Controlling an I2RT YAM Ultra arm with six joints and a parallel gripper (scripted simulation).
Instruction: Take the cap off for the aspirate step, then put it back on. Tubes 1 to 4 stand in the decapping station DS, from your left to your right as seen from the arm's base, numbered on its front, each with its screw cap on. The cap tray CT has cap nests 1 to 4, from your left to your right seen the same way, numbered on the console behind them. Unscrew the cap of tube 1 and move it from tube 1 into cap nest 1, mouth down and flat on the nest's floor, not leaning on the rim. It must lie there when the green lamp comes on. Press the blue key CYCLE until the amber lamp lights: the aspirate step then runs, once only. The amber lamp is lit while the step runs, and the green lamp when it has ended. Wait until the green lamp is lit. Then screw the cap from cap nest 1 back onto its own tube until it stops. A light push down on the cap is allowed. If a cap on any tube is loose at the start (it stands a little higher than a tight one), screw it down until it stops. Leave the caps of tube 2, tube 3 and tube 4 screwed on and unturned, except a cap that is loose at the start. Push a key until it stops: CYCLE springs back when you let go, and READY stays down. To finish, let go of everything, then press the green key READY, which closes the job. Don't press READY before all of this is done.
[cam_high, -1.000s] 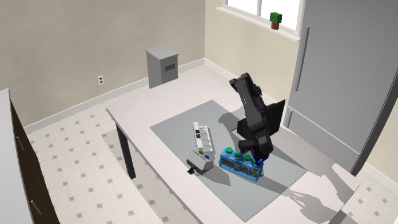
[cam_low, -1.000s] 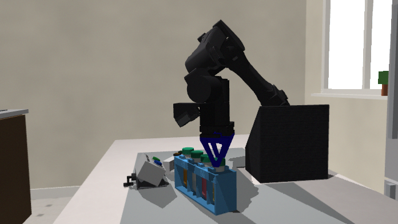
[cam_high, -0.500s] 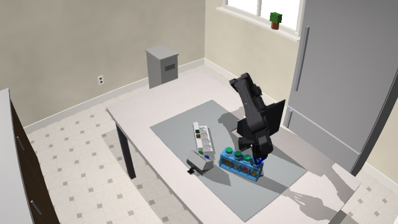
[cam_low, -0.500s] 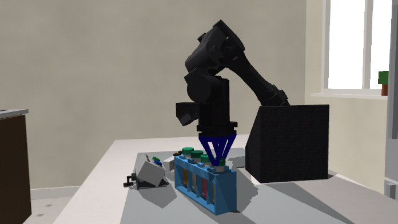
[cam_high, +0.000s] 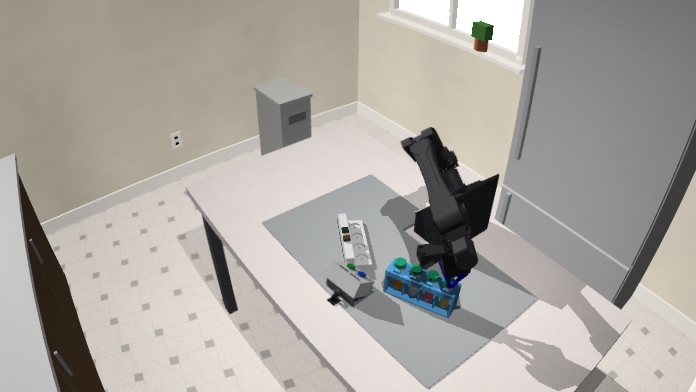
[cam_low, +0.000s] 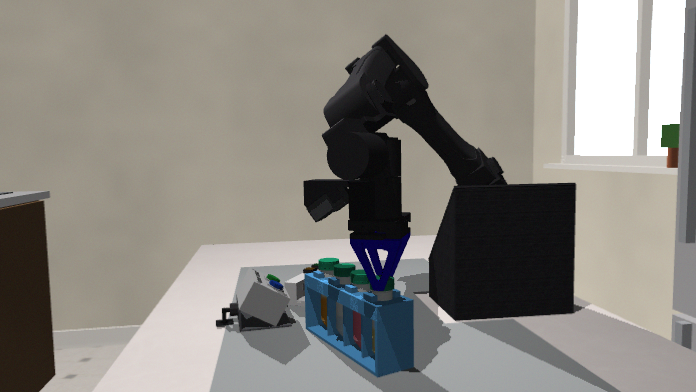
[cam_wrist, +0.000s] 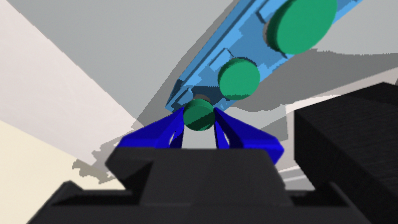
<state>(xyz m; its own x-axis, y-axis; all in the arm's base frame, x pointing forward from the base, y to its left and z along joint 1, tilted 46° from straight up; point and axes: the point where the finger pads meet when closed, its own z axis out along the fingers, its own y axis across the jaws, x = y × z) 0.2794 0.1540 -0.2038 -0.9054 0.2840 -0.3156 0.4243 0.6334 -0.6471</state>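
My gripper is now right at the green cap. From my hand the other things lie so: blue key: 15 cm ahead, 21 cm to the right, 5 cm below; then green key: 16 cm ahead, 25 cm to the right, 5 cm below; then grey key box: 17 cm ahead, 23 cm to the right, 6 cm below.
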